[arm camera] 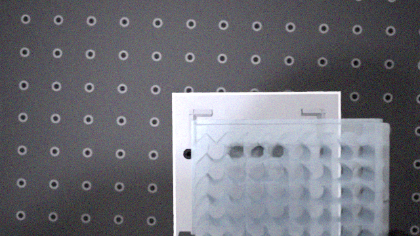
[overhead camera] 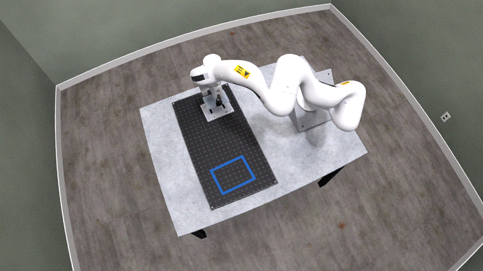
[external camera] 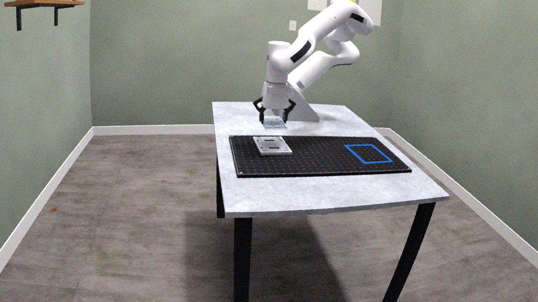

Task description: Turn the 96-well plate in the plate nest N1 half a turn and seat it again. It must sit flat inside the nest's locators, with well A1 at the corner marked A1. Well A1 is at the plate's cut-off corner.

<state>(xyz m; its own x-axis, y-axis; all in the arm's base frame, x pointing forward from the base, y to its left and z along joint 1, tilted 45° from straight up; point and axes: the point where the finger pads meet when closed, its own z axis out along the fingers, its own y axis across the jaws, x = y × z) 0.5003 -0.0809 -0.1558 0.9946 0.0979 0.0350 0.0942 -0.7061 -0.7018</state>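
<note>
Now: hand 10 cm above the slotted fixture plate. From my hand the other things lie so: 96-well plate 1 cm below.
</note>
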